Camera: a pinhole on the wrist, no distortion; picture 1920 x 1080 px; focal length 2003.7 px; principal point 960.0 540.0 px. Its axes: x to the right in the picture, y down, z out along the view. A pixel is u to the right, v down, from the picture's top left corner.
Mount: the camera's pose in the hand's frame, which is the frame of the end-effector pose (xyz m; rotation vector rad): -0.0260 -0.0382 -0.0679 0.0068 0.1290 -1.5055
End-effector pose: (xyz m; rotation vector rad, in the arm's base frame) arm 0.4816 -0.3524 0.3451 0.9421 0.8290 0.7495
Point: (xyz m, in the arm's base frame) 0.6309 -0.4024 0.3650
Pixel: 730.3 844.2
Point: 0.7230 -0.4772 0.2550
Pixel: 1702.1 737.6
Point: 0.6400 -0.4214 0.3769
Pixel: 713.1 689.3
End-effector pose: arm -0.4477 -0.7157 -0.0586 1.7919 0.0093 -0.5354
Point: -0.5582 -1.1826 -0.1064
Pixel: 418.4 669.1
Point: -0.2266 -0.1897 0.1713
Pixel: behind the camera
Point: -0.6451 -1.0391 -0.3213
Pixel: 1441.9 472.1
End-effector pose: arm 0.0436 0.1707 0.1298 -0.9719 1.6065 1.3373
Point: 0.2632 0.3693 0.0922
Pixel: 1766.4 106.3
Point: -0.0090 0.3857 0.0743
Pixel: 119.1 1038.0
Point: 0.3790 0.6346 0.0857
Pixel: 1531.7 40.6
